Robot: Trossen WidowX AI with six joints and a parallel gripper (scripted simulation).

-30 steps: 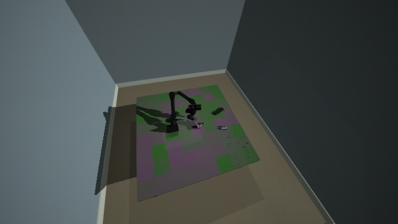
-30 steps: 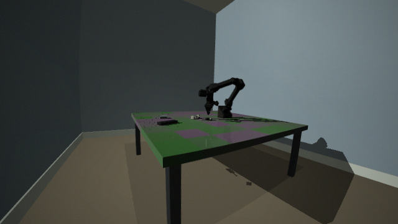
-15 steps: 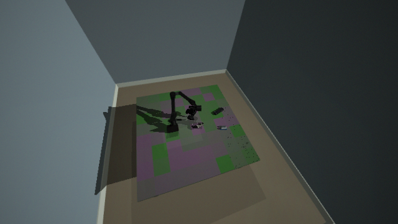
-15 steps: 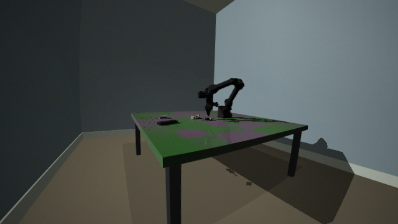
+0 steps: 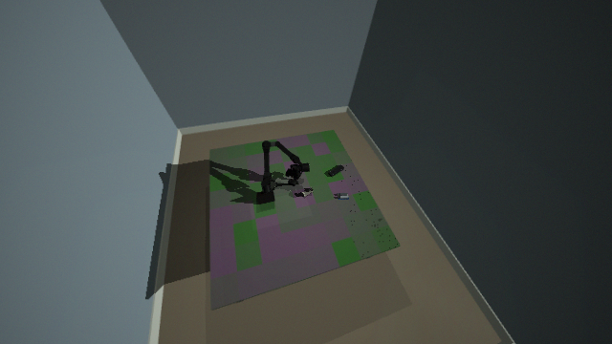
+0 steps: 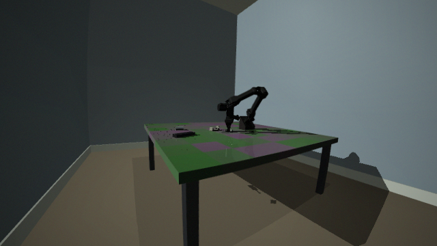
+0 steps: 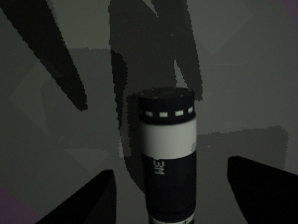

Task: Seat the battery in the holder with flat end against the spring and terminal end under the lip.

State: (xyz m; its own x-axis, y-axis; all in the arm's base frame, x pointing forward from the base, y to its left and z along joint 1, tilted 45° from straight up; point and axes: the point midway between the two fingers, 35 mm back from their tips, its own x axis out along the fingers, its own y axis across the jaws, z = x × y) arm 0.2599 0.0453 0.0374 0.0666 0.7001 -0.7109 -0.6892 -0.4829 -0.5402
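Now: the battery right at my gripper tip. Round my gripper tip: remote control 390 mm ahead; battery blister card 330 mm ahead, 260 mm to the right, 10 mm below.
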